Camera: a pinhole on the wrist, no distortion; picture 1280 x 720 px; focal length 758.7 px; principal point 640.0 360.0 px. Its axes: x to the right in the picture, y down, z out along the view. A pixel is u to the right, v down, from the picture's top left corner.
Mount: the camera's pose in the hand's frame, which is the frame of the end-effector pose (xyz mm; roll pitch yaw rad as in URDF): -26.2 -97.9 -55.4 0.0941 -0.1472 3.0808
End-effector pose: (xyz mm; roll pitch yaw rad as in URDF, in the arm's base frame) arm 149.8 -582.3 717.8 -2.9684 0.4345 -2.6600
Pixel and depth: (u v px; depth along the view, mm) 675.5 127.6 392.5
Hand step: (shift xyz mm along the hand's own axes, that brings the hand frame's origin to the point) 20.7 56.1 322.7
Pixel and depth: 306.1 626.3 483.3
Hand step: 249.1 -238.4 405.1
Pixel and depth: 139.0 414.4 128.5
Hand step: 76.6 -101.3 59.6
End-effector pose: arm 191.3 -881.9 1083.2 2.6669 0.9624 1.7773
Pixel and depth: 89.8 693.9 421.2
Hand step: 330.5 -264.9 331.8
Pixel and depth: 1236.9 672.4 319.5
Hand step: -232.1 -186.5 308.3
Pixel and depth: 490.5 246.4 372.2
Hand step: 105.2 -15.3 295.2
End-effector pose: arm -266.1 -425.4 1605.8 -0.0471 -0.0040 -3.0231
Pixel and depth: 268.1 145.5 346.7
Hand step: 198.7 18.8 252.0
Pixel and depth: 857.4 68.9 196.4
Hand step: -48.5 -2.9 139.3
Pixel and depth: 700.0 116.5 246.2
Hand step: -4.4 2.8 182.6
